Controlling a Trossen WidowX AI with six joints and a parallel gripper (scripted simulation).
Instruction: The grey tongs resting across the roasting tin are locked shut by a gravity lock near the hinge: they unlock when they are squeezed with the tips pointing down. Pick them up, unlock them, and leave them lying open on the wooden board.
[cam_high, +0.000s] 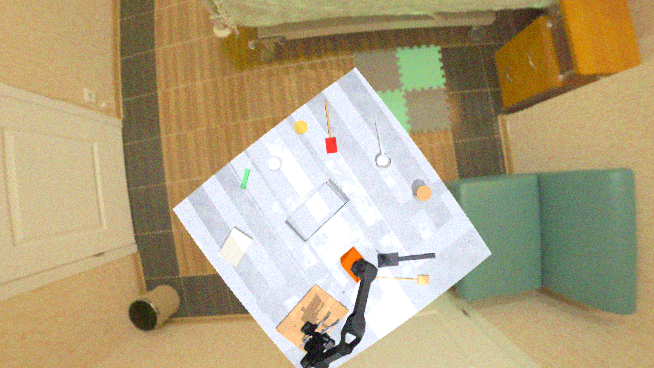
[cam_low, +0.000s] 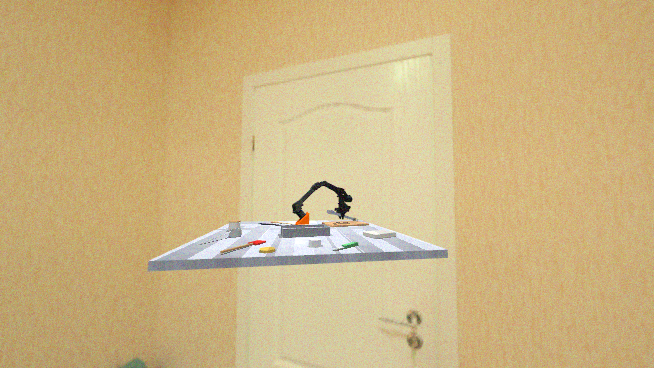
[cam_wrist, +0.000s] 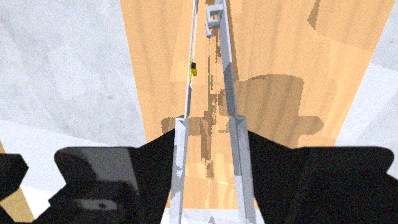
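The wooden board lies 4 cm ahead of my gripper tip, 2 cm to the left of it and 4 cm below it. The rest, counted from my gripper tip: black spatula: 4 cm behind, 58 cm to the right, 4 cm below; grey roasting tin: 47 cm ahead, 42 cm to the right, 2 cm below; white block: 62 cm ahead, 4 cm to the left, 3 cm below.
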